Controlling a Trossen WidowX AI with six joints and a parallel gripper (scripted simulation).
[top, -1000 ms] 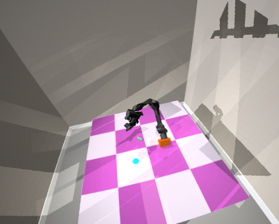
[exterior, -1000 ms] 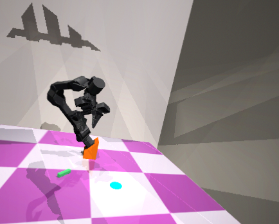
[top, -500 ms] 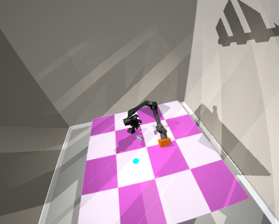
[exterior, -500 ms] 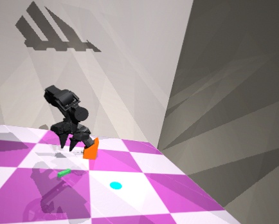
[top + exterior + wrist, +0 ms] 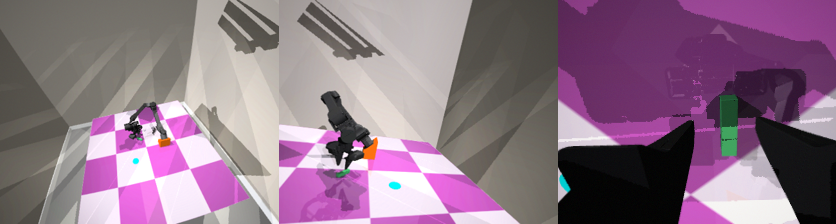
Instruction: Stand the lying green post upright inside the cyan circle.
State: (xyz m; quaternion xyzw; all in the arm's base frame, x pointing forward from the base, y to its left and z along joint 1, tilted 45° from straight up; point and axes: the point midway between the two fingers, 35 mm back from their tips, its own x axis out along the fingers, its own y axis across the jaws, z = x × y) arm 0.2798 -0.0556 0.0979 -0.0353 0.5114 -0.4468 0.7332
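Right now my gripper tip is 4 cm above the green post, 2 cm past it and 1 cm to the right of it. Also, from my gripper tip: cyan circle 26 cm to the left, 5 cm below, 4 cm ahead.
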